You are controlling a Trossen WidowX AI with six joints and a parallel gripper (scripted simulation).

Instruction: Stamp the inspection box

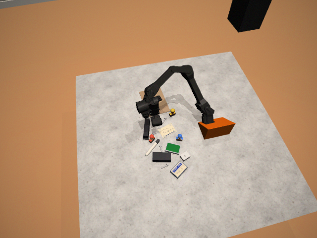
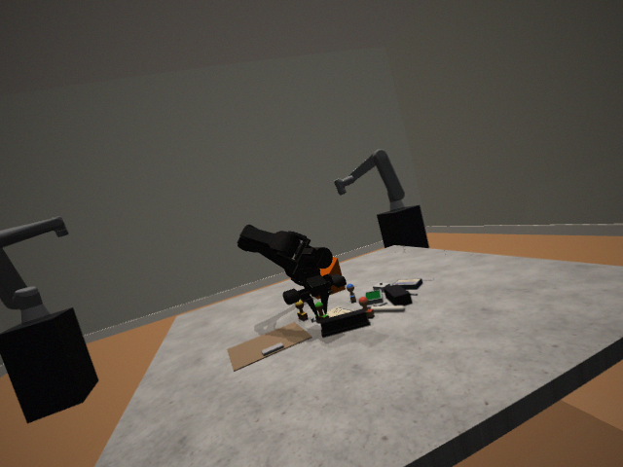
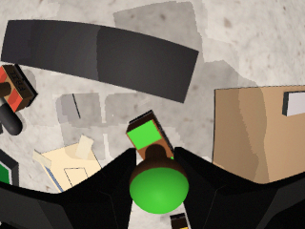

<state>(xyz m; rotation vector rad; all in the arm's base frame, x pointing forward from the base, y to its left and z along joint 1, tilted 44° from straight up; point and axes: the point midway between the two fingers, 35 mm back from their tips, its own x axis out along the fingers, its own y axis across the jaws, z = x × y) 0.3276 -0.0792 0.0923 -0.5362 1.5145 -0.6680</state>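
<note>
The green ink pad lies 21 cm to the left of my gripper tip, 6 cm behind it and 3 cm below it. The rest, counted from my gripper tip: cream card 8 cm to the left, 6 cm behind, 4 cm below; green-knobbed stamp right at my gripper tip; black bar 7 cm ahead, 4 cm to the left, 2 cm below.
</note>
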